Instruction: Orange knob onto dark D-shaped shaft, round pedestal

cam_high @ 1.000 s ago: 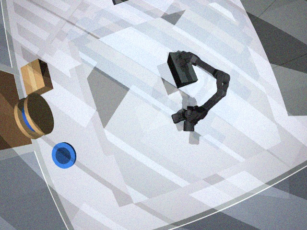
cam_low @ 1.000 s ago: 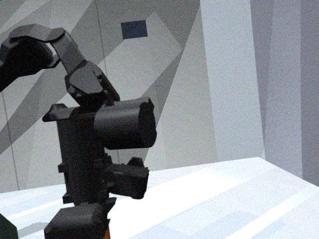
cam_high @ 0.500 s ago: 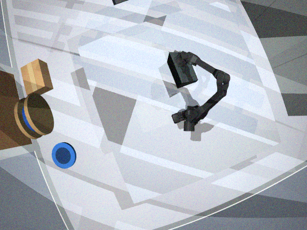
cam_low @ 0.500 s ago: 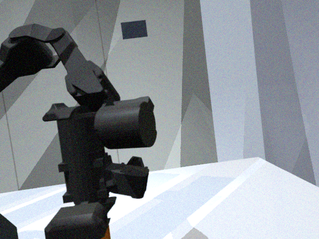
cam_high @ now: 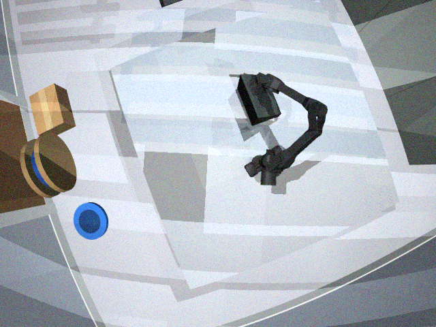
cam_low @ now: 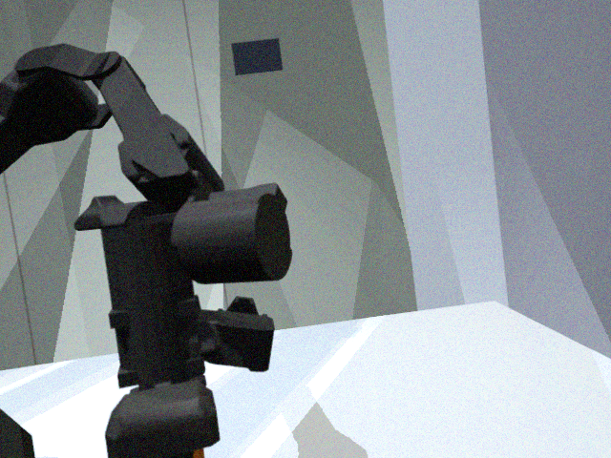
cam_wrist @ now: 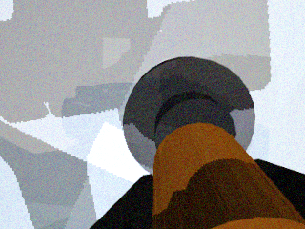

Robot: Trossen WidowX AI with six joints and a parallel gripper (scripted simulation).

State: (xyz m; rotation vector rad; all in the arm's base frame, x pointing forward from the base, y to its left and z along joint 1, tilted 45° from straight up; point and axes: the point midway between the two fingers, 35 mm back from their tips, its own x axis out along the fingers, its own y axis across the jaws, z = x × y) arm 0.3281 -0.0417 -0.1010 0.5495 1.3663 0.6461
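My gripper tip is now 20 mm below the orange knob. The rest, counted from my gripper tip: dark shaft: 40 mm below, 10 mm ahead.
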